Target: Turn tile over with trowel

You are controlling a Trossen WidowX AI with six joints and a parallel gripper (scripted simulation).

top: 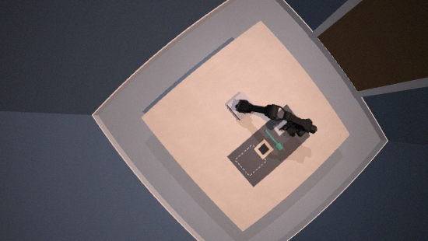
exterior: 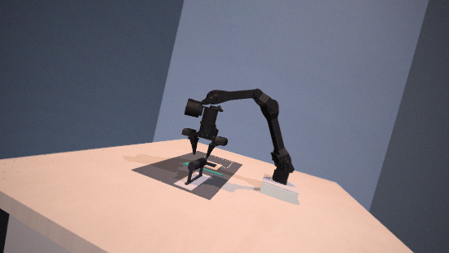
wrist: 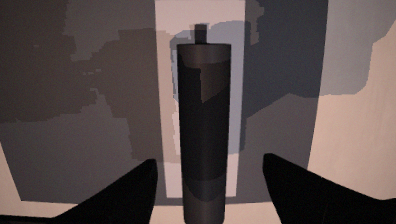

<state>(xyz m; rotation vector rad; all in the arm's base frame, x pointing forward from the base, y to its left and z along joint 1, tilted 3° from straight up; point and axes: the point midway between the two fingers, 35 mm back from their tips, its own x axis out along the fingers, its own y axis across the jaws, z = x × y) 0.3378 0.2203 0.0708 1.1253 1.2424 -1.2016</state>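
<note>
Now: the trowel 60 mm ahead of my gripper tip, 160 mm to the right of it and 100 mm below it. The rest, counted from my gripper tip: mat 60 mm ahead, 200 mm to the right, 120 mm below; cream tile 40 mm ahead, 270 mm to the right, 100 mm below.
</note>
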